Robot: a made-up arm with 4 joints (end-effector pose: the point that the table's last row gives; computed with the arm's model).
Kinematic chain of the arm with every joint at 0, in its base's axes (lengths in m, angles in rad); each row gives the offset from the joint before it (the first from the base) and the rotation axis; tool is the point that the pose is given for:
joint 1: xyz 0 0 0.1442 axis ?
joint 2: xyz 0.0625 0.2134 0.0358 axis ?
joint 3: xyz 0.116 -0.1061 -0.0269 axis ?
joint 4: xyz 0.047 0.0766 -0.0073 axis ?
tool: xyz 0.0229 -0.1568 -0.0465
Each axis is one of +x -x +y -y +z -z.
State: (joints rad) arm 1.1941 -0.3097 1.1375 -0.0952
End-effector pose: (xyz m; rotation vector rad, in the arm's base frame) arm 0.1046 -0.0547 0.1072 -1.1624 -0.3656 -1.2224
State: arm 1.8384 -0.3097 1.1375 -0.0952
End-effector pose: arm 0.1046 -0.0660 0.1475 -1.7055 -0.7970 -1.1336
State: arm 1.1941 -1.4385 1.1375 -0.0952
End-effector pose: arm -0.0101 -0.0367 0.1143 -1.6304 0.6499 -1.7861
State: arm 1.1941 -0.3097 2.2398 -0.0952
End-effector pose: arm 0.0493 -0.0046 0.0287 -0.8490 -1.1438 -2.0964
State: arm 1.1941 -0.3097 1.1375 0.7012
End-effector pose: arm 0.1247 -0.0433 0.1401 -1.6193 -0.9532 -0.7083
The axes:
joint 1: -x
joint 2: -y
joint 3: -z
joint 4: -y

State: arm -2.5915 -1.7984 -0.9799 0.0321
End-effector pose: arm -0.0656 -0.0188 0.3467 -1.7833 0.2532 -2.0445
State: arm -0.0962 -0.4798 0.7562 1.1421
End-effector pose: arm 0.1653 -0.0135 0.0881 -0.4672 -0.6012 -0.5575
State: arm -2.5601 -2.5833 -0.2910 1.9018
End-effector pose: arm -0.1219 -0.0002 0.2430 2.6475 0.5182 0.8318
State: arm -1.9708 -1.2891 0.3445 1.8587
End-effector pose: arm 0.1104 0.1151 0.1962 1.5657 -0.3464 -0.5203
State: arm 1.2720 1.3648 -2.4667 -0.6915
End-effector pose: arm 0.1737 0.2040 0.0064 2.3008 -0.5547 -1.2581
